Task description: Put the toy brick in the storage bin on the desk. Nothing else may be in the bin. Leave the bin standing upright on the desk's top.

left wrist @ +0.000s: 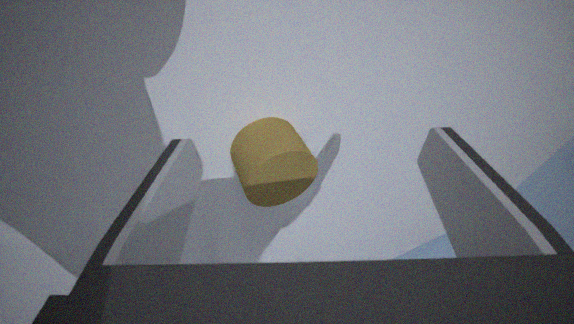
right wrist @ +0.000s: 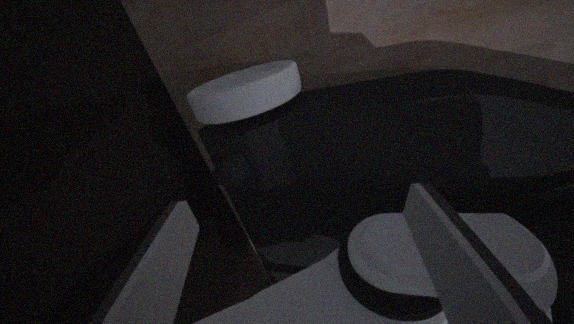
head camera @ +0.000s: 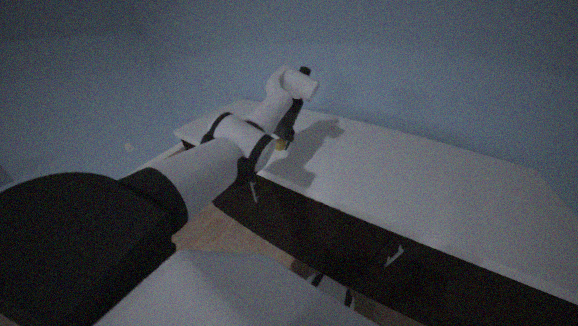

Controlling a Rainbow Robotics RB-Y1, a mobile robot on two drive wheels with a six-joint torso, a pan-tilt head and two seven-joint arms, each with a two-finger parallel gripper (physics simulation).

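Places are measured from the robot's base along level axes (x up, y left, z back), in centimetres.
Pixels of known places: left gripper, fingertip midpoint: point(left wrist: 308, 149); right gripper, fingertip midpoint: point(right wrist: 297, 207).
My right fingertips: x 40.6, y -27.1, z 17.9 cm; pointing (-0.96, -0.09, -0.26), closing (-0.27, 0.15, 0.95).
Note:
Behind a point stands the place of what it marks.
A small yellow block with rounded sides point(head camera: 281, 145) {z -30.4, x 93.6, y 40.1 cm} point(left wrist: 272, 160) {z -30.1, x 94.3, y 41.0 cm} is at the white desk top point(head camera: 425, 185) {z -40.1, x 91.1, y -14.7 cm} point(left wrist: 370, 60) {z -26.4, x 91.1, y 48.4 cm}, near the desk's left end in the head view. I cannot tell for certain that it is the toy brick. My left gripper point(left wrist: 308, 149) {z -28.2, x 96.0, y 41.9 cm} is wide open above the desk top. In the left wrist view the block appears between its two fingers, nearer the left-hand finger, apart from both. In the head view my arm partly hides the block and the fingers. My right gripper point(right wrist: 297, 207) {z 17.9, x 40.6, y -27.1 cm} is open and empty, low beside dark surfaces. The storage bin does not show.
The desk's dark front point(head camera: 340, 230) {z -20.3, x 72.7, y 6.7 cm} has light handles point(head camera: 395, 256) {z -18.3, x 76.5, y -13.2 cm}. My left arm point(head camera: 200, 165) {z 8.1, x 117.5, y 23.5 cm} reaches over the desk's left end and casts a shadow on its top. A white disc point(right wrist: 245, 95), a dark rounded body point(right wrist: 400, 135) {z 24.7, x 16.9, y -17.9 cm} and wooden floor point(right wrist: 450, 20) {z 34.3, x 0.1, y -29.1 cm} show in the right wrist view.

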